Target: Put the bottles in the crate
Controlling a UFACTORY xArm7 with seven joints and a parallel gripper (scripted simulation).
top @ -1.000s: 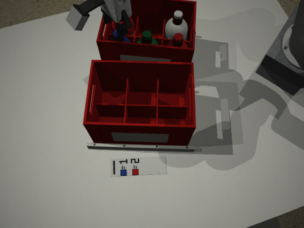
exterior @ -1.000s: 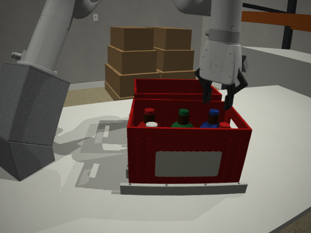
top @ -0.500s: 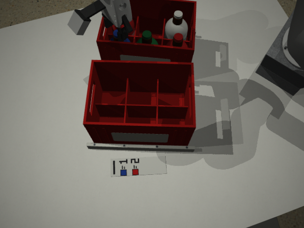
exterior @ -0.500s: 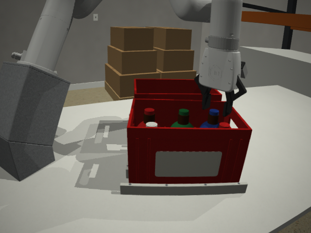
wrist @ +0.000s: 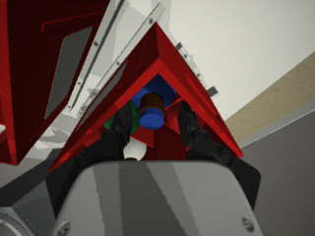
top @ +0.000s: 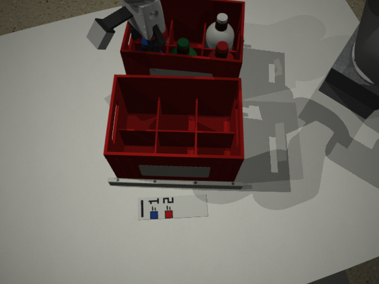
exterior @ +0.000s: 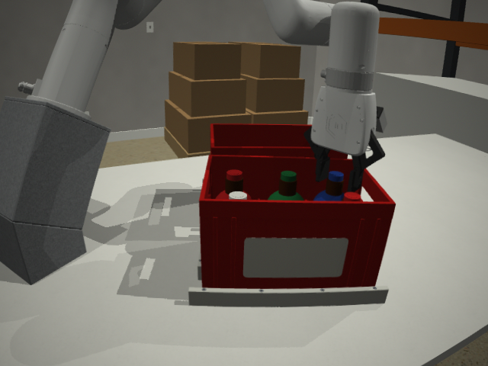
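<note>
The blue bottle lies 70 mm below my hand. Round my hand: red bottle (10 mm behind, 80 mm to the right, 70 mm below); green bottle (90 mm behind, 10 mm to the left, 70 mm below); white bottle (180 mm behind, 70 mm to the right, 70 mm below).
</note>
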